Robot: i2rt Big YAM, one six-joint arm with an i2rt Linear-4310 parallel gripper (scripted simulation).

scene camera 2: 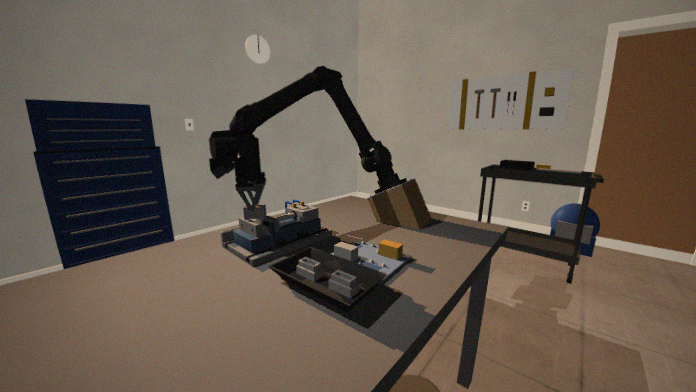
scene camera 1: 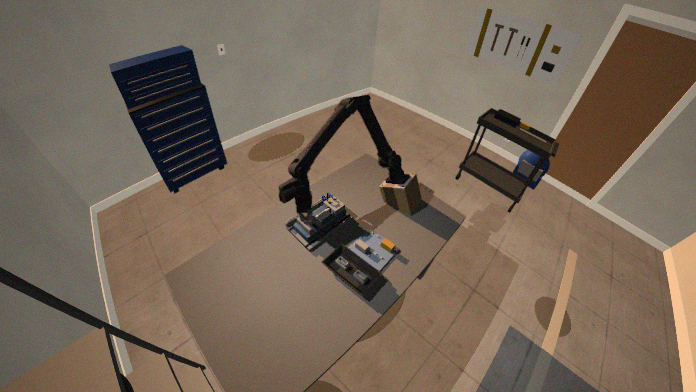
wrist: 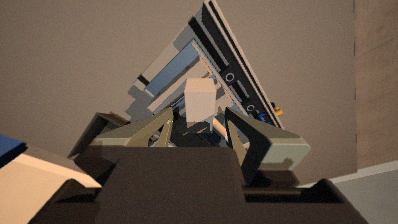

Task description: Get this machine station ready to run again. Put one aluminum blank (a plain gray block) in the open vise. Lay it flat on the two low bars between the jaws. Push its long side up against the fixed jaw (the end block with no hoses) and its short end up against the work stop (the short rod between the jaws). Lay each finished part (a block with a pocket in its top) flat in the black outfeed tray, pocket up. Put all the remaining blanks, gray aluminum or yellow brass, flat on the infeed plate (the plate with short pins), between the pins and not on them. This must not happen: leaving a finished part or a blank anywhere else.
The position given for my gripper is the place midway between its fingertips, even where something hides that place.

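Note:
My gripper shows here at [scene camera 2: 253, 207] and, in the wrist view, my gripper [wrist: 198, 111] is visible too. There is also a vise [scene camera 2: 313, 225], and the wrist view has the same vise [wrist: 188, 53].

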